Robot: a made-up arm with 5 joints.
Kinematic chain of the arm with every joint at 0, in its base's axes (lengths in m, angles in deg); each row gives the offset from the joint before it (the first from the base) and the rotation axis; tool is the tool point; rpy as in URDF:
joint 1: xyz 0 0 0.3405 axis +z
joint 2: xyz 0 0 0 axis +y
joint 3: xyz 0.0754 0 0.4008 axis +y
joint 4: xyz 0.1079 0 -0.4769 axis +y
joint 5: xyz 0.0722 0 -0.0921 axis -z
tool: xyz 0 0 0 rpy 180 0 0
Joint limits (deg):
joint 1: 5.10..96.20
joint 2: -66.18..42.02
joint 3: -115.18..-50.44
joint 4: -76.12..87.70
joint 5: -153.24..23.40
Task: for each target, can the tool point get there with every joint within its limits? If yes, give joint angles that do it. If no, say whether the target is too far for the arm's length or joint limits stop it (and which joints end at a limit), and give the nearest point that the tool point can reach.
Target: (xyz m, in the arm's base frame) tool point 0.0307 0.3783 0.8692
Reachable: yes | joints 85.36 -39.89 -56.28 37.26 -107.63
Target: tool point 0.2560 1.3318 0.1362
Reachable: no: too far | nearest point 0.1660 0.8636 0.3448 | short by 0.520 m
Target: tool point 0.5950 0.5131 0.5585
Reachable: yes | joints 40.77 21.54 -93.75 66.26 -36.19
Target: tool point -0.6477 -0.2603 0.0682
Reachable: no: joint limits stop it (at a limit: joint 1, joint 2, joint 3, joint 4) | nearest point -0.0458 0.4213 0.0438 | short by 0.910 m
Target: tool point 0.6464 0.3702 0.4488
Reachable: yes | joints 29.80 19.02 -76.89 51.67 -36.74
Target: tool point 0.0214 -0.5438 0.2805
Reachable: no: joint limits stop it (at a limit: joint 2, joint 3, joint 4) | nearest point 0.0221 -0.5605 0.9950 | short by 0.715 m
